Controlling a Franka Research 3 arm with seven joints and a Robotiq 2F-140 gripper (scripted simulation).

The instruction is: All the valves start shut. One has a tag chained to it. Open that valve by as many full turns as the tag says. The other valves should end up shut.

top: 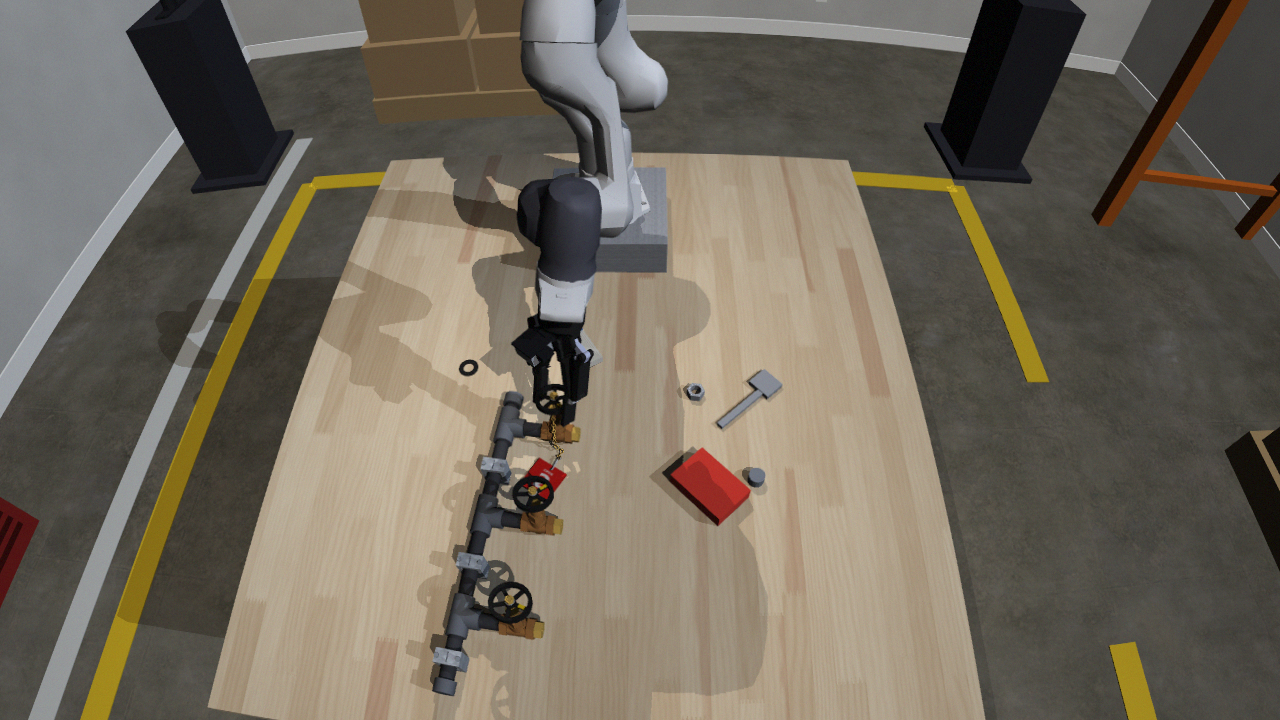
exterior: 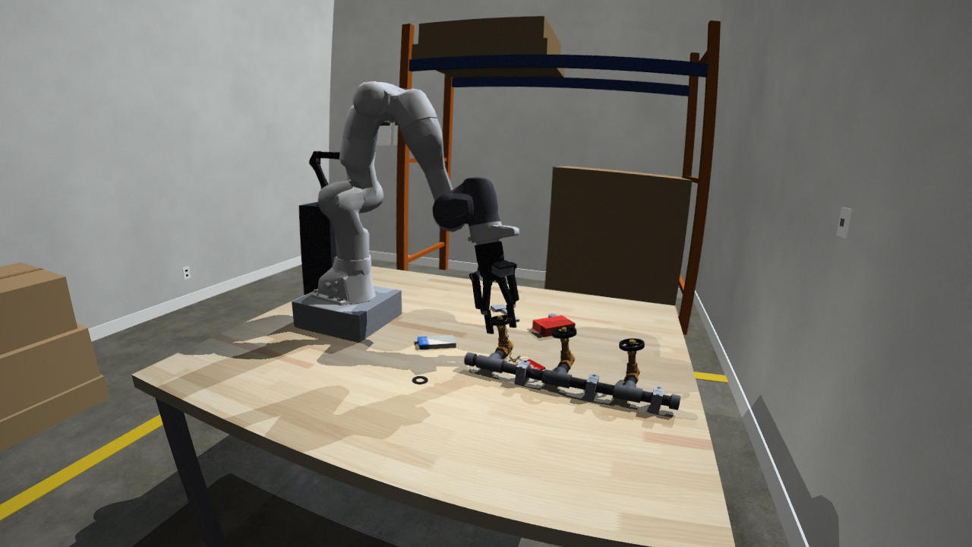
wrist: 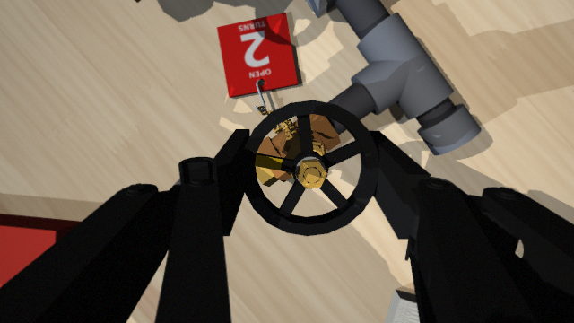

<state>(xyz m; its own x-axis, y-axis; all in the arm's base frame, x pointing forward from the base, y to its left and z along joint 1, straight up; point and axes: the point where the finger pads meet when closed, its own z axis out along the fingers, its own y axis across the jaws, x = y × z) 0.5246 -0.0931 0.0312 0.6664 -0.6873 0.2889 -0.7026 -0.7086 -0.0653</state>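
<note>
Right now the red tag is 12 cm below my hand, 9 cm ahead of it and 2 cm to the right of it. Also, from my hand: blue-and-white box: 20 cm behind, 11 cm below, 3 cm to the left; nut: 26 cm to the left, 11 cm below, 8 cm behind; black washer: 20 cm to the right, 16 cm behind, 12 cm below.
</note>
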